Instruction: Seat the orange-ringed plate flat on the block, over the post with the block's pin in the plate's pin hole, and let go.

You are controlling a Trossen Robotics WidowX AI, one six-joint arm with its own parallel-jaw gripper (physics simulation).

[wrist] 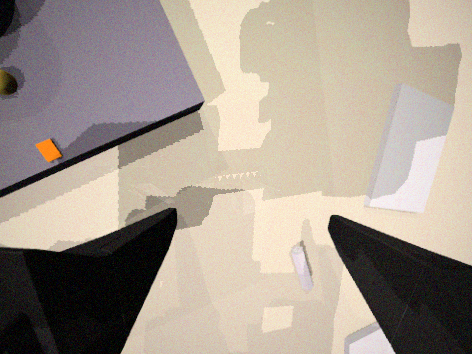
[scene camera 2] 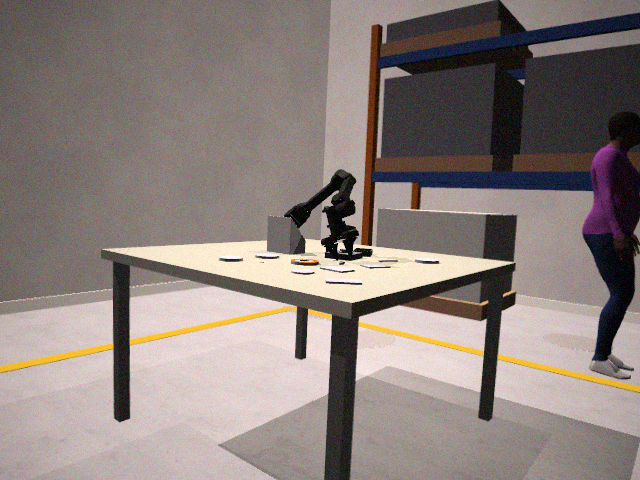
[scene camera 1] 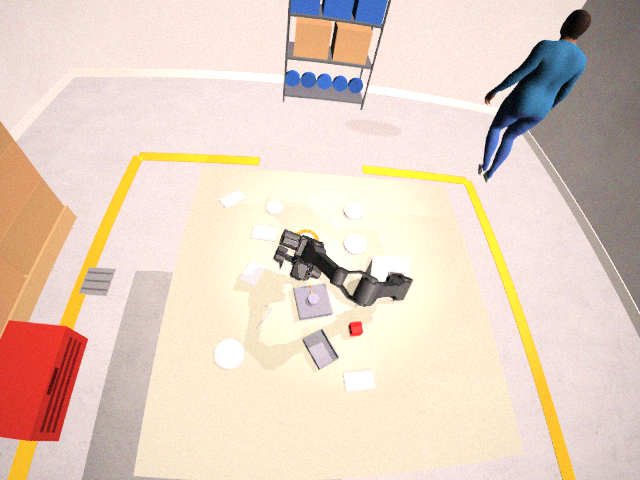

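Seen in the pictures: gripper, fingertip midpoint: (wrist: 253, 218) (scene camera 2: 344, 258); arm's base, origin of the base link: (scene camera 2: 285, 230) (scene camera 1: 394, 280).
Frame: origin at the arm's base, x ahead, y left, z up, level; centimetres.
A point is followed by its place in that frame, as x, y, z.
Note:
The orange-ringed plate (scene camera 1: 308, 232) @(33.3, -24.1, -8.7) (scene camera 2: 294, 261) @(33.7, -25.5, -8.7) lies flat on the table, partly hidden by the arm in scene camera 1; it does not show in the wrist view. The grey-purple block (scene camera 1: 323, 309) @(25.8, 11.0, -7.4) (wrist: 115, 60) @(34.3, 5.1, -7.4) lies on the table, with a round post (scene camera 1: 313, 299) @(29.8, 8.0, -5.9) near its middle. The block's yellow pin (scene camera 1: 312, 292) @(30.2, 4.7, -7.0) (wrist: 7, 82) @(31.0, 4.5, -7.0) stands beside the post, and an orange mark (scene camera 1: 310, 286) @(31.1, 2.1, -7.3) (wrist: 48, 150) @(31.3, 2.1, -7.3) lies near the block's edge. My gripper (scene camera 1: 292, 263) @(39.1, -3.3, -8.3) (wrist: 253, 218) @(39.1, -3.3, -8.3) is open and empty, low above the table beside the block, apart from the plate.
A red cube (scene camera 1: 355, 328) @(14.2, 18.0, -5.8) and a grey open tray (scene camera 1: 322, 354) @(25.3, 27.2, -9.6) are near the block. White discs (scene camera 1: 355, 244) @(12.6, -20.6, -8.9) (scene camera 1: 229, 353) @(57.2, 30.0, -8.6) and flat white pieces (scene camera 1: 253, 272) @(53.7, -2.4, -9.3) (wrist: 392, 155) @(51.5, -1.9, -9.3) lie around. A small pale bar (wrist: 302, 267) @(42.4, -8.3, -9.0) lies below the open fingers.

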